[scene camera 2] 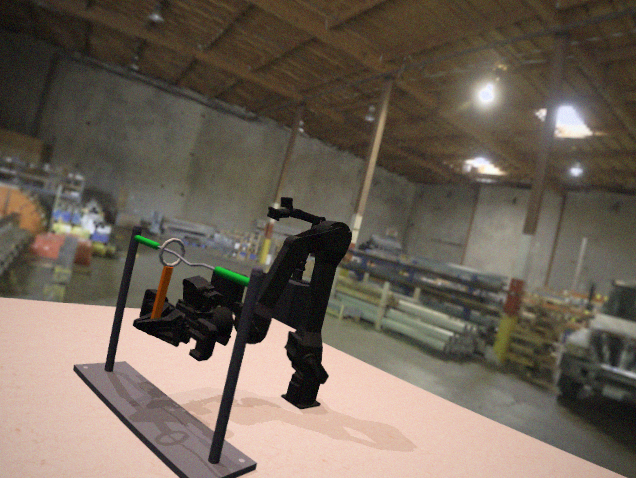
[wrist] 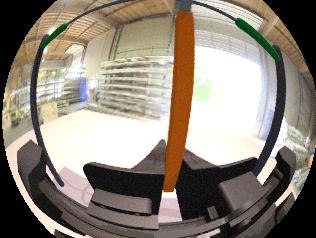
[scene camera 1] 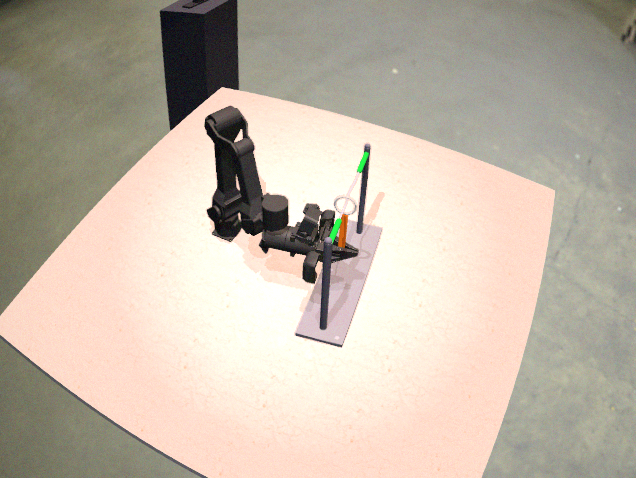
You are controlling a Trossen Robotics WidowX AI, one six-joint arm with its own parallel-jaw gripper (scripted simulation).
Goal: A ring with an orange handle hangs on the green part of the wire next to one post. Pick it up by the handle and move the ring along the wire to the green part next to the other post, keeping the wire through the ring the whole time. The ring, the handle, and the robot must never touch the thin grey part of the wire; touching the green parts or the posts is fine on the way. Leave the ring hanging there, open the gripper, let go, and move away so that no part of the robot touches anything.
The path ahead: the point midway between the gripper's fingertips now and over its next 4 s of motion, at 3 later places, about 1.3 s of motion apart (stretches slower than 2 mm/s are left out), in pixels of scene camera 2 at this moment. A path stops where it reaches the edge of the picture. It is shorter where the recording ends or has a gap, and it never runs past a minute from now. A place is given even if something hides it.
My gripper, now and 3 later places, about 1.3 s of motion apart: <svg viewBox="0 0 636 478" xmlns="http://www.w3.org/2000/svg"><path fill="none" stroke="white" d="M134 324L147 334L187 350L194 354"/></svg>
